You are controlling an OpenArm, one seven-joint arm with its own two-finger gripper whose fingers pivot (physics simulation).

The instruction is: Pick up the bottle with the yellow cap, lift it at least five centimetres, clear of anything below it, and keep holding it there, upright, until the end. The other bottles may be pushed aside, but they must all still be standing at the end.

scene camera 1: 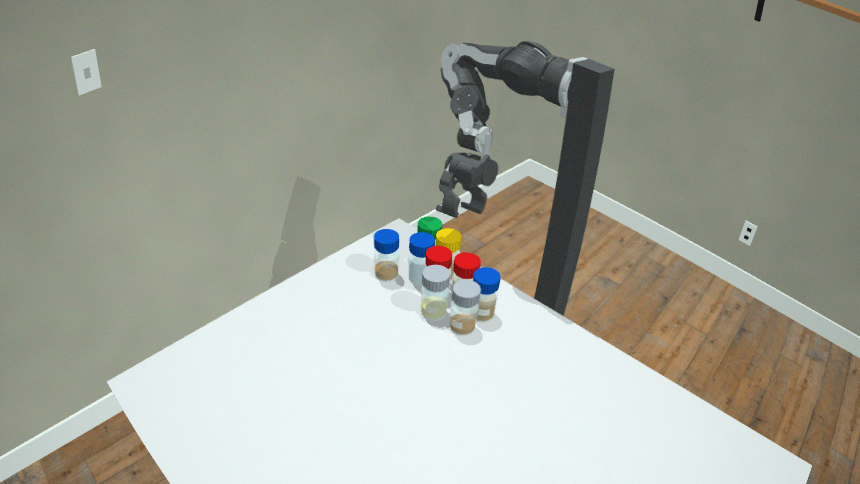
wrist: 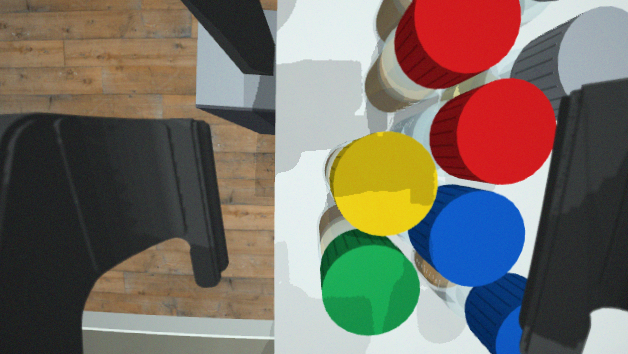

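Note:
The bottle with the yellow cap [scene camera 1: 448,239] [wrist: 385,175] stands on the table among other bottles, its body mostly hidden. A green-capped bottle [scene camera 1: 429,226] [wrist: 370,287], a blue-capped bottle [scene camera 1: 421,243] [wrist: 477,237] and a red-capped bottle [scene camera 1: 438,257] [wrist: 505,131] stand close around it. My gripper [scene camera 1: 463,210] [wrist: 342,209] is partly open and empty, pointing down above the caps. In the wrist view the yellow cap lies between the two fingers, with the left finger over the floor beyond the table edge and the right finger beyond the near red and blue caps.
Another red-capped bottle [scene camera 1: 467,264] [wrist: 467,30], a blue-capped bottle [scene camera 1: 486,279] and two grey-capped bottles [scene camera 1: 435,278] [scene camera 1: 466,293] stand toward the arm's post [scene camera 1: 574,180]. Another blue-capped bottle [scene camera 1: 386,240] [wrist: 512,345] stands at the left of the group. The table [scene camera 1: 361,385] ends close beside the yellow-capped bottle.

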